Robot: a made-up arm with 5 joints. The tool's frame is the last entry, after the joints.
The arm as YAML. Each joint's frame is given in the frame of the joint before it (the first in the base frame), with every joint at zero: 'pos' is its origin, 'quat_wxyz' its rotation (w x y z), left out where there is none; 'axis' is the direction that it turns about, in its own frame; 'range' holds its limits. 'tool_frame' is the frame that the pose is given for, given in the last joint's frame.
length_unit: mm
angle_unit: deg
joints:
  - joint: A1
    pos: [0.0, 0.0, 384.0]
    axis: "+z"
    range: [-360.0, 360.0]
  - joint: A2
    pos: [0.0, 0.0, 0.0]
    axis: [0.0, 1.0, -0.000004]
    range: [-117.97, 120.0]
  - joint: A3
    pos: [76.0, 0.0, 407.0]
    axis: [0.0, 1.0, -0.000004]
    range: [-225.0, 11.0]
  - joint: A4
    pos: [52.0, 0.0, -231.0]
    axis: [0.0, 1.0, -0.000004]
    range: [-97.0, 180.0]
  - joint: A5
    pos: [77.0, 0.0, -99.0]
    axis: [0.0, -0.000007, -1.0]
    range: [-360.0, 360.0]
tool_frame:
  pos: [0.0, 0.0, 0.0]
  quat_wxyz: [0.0, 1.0, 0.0, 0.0]
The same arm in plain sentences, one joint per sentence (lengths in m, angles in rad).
The arm has five revolute joints in a row. What follows holds with every joint at zero, and every direction is one of the base frame's. The first joint lies 0.384 m along +z from the base frame's origin and rotates about +z, from -6.2832 to 6.2832 rad. The second joint lies at the same point as the first joint and rotates about +y, from -2.059 to 2.0944 rad. The third joint lies 0.076 m along +x and 0.407 m along +z from the second joint and rotates about +y, from -3.927 to 0.192 rad. The fourth joint lies 0.052 m along +x and 0.231 m along -z from the third joint and rotates about +y, from -1.693 to 3.1416 rad. The fifth joint lies 0.077 m along +x and 0.099 m along -z from the fourth joint and rotates about -z, from -6.2832 to 6.2832 rad. The tool frame, which is the frame that the pose is given for, lies at the same point as the fifth joint; its axes are the base frame's turned by roll 3.1416, pitch 0 and yaw 0 rad (as in URDF: about the fixed x, then y, then z).
